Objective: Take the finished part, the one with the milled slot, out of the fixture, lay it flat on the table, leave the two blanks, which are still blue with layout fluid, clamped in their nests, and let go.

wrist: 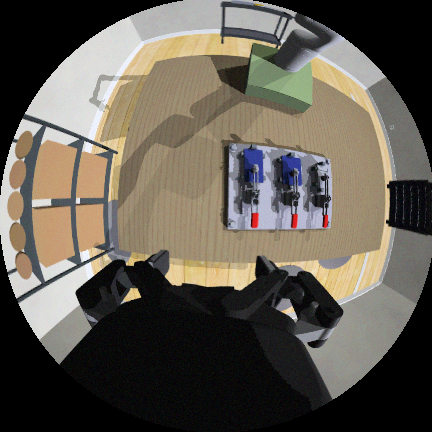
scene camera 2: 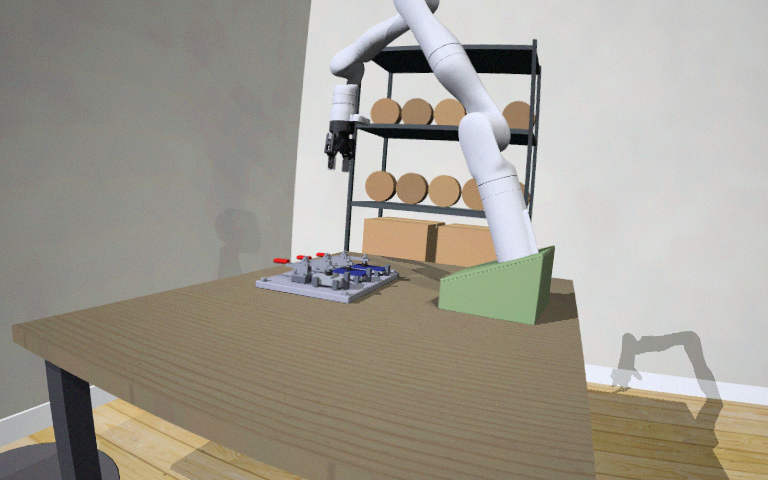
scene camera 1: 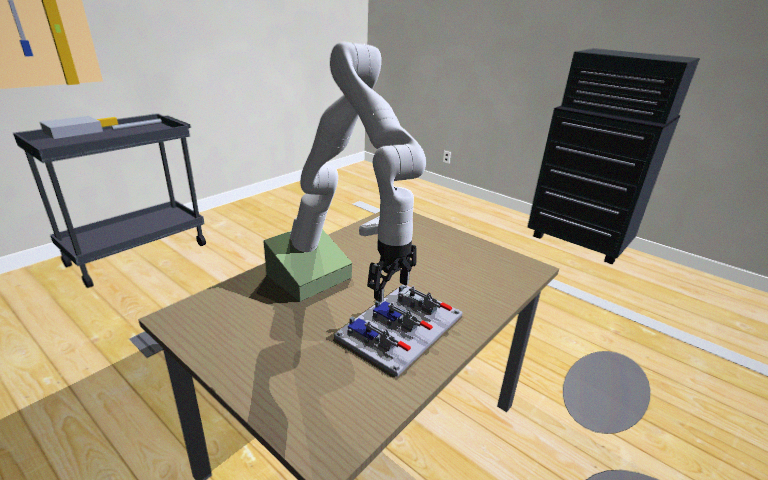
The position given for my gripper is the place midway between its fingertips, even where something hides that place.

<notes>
In view: my gripper [scene camera 1: 391, 292] and a fixture plate [scene camera 1: 420, 338].
My gripper also shows in the wrist view [wrist: 211, 262] and in scene camera 2 [scene camera 2: 338, 171]. The fixture plate also shows in the wrist view [wrist: 272, 214] and in scene camera 2 [scene camera 2: 282, 282].
</notes>
